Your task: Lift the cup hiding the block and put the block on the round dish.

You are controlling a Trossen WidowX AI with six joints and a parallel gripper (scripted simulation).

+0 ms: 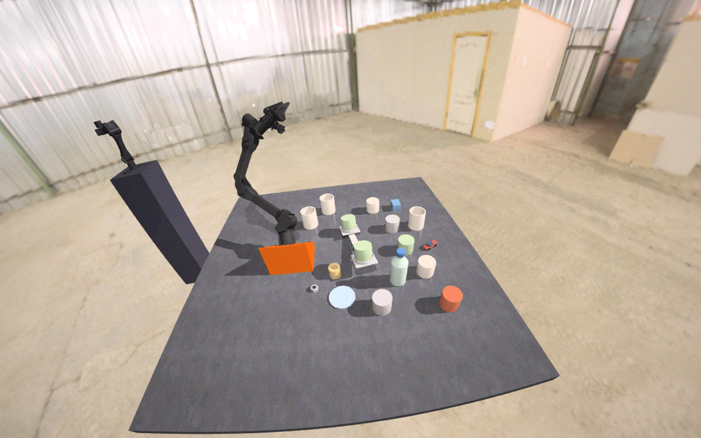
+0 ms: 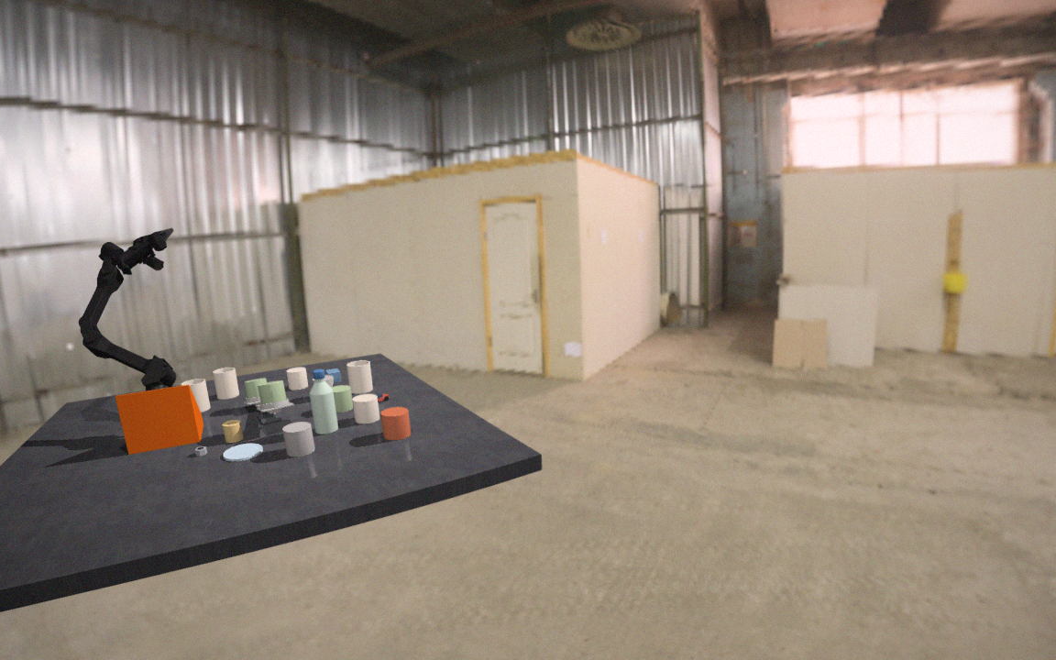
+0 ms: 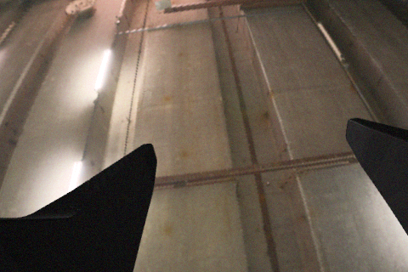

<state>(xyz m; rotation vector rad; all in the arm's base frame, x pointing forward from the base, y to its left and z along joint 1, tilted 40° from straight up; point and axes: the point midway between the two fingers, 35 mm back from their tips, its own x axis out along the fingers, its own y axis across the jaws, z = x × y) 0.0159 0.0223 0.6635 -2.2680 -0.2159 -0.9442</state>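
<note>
The grey block is 200 mm ahead of my gripper tip, 350 mm to the right of it and 560 mm below it. From my gripper tip the other things lie so: blue cube: 500 mm ahead, 210 mm to the right, 580 mm below; then yellow spool: 90 mm ahead, 600 mm to the right, 570 mm below; then round pale blue dish: 90 mm ahead, 720 mm to the right, 590 mm below.
</note>
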